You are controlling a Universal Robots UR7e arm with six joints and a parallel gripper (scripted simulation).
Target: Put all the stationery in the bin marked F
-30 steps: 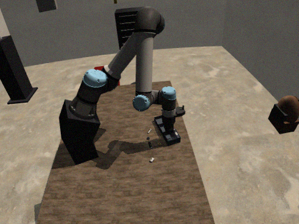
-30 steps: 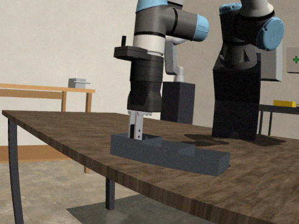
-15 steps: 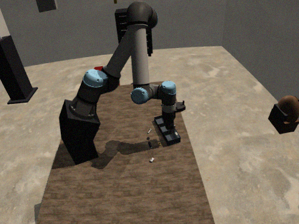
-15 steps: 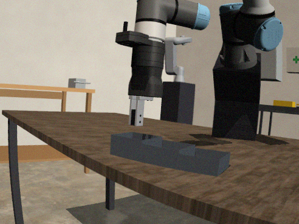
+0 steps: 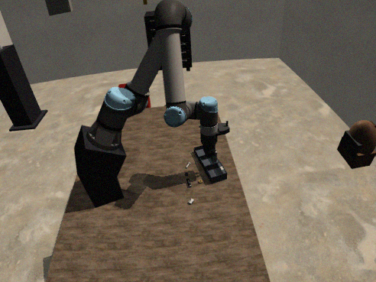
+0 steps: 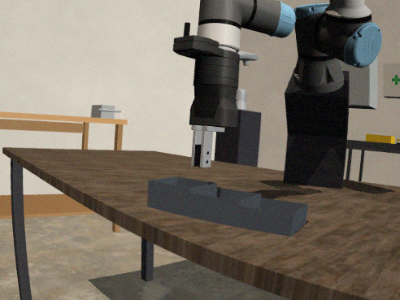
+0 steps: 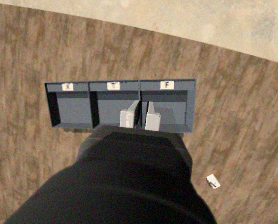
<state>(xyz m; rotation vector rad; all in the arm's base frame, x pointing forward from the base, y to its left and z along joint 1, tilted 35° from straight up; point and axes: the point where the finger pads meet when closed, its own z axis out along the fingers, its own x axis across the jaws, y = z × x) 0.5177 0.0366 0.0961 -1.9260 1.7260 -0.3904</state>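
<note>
Now: the tray 70 mm below my hand, 50 mm to the left of it and 20 mm behind it. From my hand the other things lie so: black ring: 140 mm behind, 90 mm below, 10 mm to the right; light stick: 130 mm behind, 90 mm below, 60 mm to the left; yellow ring: 90 mm below, 70 mm to the right, 70 mm behind.
</note>
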